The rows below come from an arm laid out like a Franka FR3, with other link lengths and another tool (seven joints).
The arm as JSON. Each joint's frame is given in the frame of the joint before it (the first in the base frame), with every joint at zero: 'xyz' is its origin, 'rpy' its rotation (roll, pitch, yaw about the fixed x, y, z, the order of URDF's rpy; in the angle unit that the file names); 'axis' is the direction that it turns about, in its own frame. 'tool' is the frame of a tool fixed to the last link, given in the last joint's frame.
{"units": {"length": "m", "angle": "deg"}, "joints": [
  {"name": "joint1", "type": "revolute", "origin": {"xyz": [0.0, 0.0, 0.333], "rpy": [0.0, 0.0, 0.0]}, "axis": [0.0, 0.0, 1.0]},
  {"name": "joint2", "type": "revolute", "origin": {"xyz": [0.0, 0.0, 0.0], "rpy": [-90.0, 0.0, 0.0]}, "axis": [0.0, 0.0, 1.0]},
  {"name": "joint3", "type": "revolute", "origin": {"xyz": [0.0, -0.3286, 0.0], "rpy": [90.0, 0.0, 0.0]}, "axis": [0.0, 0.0, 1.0]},
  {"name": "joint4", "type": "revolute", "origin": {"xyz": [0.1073, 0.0, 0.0], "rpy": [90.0, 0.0, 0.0]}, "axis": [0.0, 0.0, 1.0]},
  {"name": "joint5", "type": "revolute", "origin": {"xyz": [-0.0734, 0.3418, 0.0], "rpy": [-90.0, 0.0, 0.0]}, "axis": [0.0, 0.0, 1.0]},
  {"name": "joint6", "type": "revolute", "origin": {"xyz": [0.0, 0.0, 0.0], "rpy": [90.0, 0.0, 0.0]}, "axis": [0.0, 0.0, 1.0]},
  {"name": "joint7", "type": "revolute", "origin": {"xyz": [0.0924, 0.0, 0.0], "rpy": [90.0, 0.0, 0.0]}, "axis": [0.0, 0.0, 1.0]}
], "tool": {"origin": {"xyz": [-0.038, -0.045, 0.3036], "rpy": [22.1, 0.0, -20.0]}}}
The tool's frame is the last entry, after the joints.
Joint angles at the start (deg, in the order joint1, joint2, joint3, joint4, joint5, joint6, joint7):
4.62, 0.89, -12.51, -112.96, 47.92, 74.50, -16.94
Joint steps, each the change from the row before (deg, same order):
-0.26, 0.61, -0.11, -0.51, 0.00, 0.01, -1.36
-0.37, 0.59, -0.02, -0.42, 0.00, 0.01, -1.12
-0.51, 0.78, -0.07, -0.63, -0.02, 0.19, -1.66
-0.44, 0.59, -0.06, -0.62, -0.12, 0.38, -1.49
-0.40, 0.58, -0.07, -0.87, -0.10, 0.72, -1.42
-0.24, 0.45, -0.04, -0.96, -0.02, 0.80, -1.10
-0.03, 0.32, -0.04, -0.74, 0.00, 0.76, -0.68
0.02, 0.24, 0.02, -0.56, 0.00, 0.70, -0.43
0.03, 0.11, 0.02, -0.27, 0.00, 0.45, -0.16
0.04, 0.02, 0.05, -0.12, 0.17, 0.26, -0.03
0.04, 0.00, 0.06, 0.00, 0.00, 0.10, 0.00
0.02, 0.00, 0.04, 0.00, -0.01, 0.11, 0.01
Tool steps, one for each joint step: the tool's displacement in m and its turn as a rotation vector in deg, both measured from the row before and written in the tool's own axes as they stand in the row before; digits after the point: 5 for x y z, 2 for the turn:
-0.00160, 0.00691, -0.00147, 0.52, -0.27, -0.24
-0.00126, 0.00629, -0.00183, 0.47, -0.13, -0.12
-0.00162, 0.00920, -0.00305, 0.55, -0.06, -0.30
-0.00155, 0.00865, -0.00295, 0.27, 0.04, -0.35
-0.00122, 0.01034, -0.00261, 0.19, 0.26, -0.20
-0.00105, 0.00947, -0.00096, 0.18, 0.29, -0.02
-0.00023, 0.00738, 0.00010, 0.03, 0.24, 0.06
0.00028, 0.00589, 0.00052, -0.07, 0.20, 0.08
0.00056, 0.00314, 0.00025, -0.12, 0.15, 0.05
0.00113, 0.00072, 0.00065, 0.01, 0.16, -0.07
0.00037, 0.00025, 0.00051, -0.07, -0.04, -0.04
0.00037, 0.00035, 0.00019, -0.08, 0.01, -0.02

